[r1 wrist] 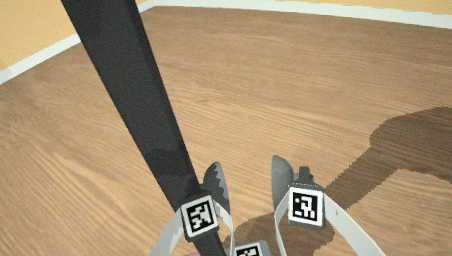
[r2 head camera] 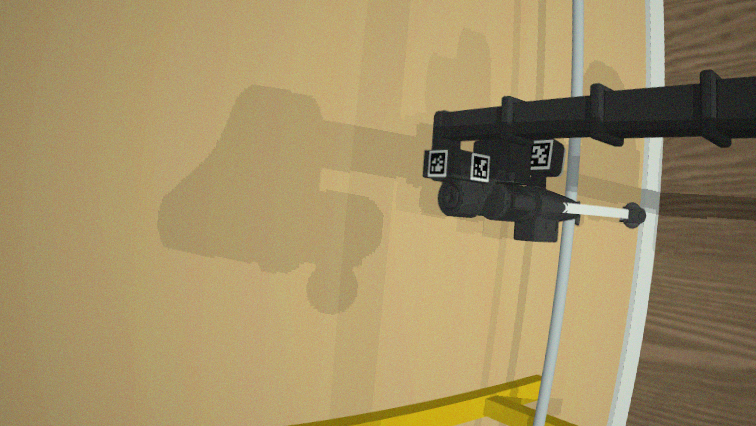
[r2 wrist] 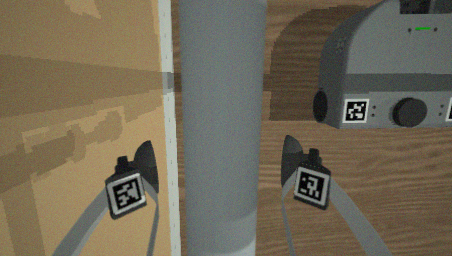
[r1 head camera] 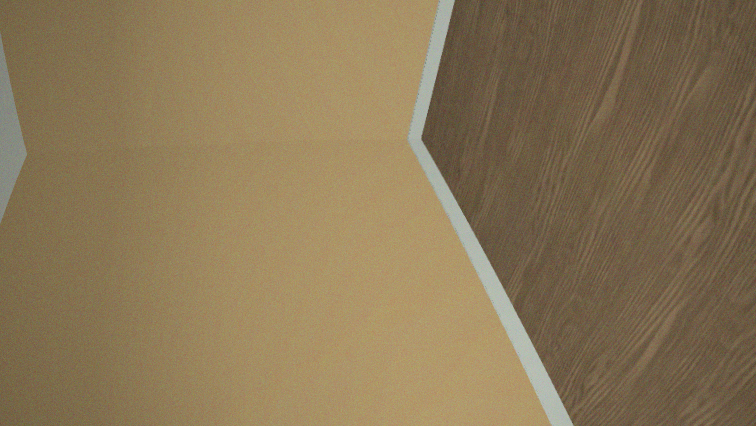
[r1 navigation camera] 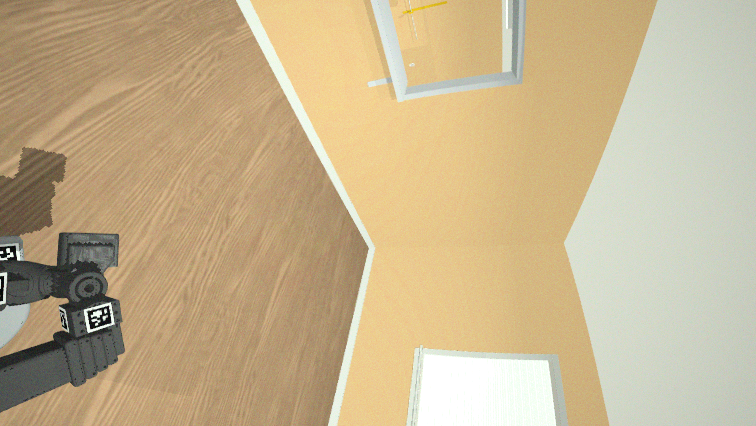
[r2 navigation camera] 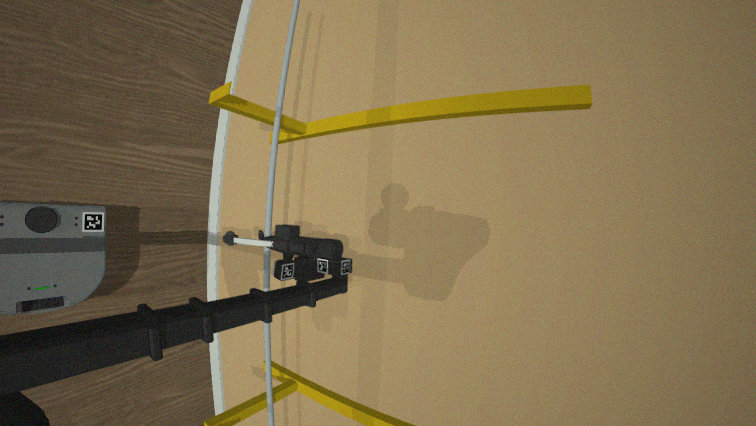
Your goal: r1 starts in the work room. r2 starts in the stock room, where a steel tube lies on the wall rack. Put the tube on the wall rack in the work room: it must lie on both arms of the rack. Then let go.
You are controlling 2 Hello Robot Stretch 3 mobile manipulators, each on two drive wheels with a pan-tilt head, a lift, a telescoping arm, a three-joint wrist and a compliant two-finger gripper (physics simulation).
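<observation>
The steel tube [r2 head camera: 577,47] [r2 navigation camera: 271,179] [r2 wrist: 222,100] lies across both yellow arms of the stock room wall rack [r2 head camera: 423,415] [r2 navigation camera: 449,108]. The r2 gripper [r2 head camera: 605,213] [r2 navigation camera: 245,237] [r2 wrist: 220,165] is open, its fingers wide apart on either side of the tube, between the two rack arms, with a gap to the tube on each side in the wrist view. The r1 gripper [r1 wrist: 250,182] is partly open and empty above the floor. In the r1 navigation view a small yellow bar [r1 navigation camera: 428,7] shows through a framed opening; which rack it belongs to I cannot tell.
The grey-framed opening [r1 navigation camera: 460,84] is in the wall beside r1, and a bright white panel [r1 navigation camera: 486,391] is on the adjoining wall. r1's dark arm [r1 wrist: 135,90] crosses its wrist view. r2's base [r2 navigation camera: 47,254] [r2 wrist: 400,65] stands near the rack wall, its arm [r2 navigation camera: 174,322] reaching over the tube.
</observation>
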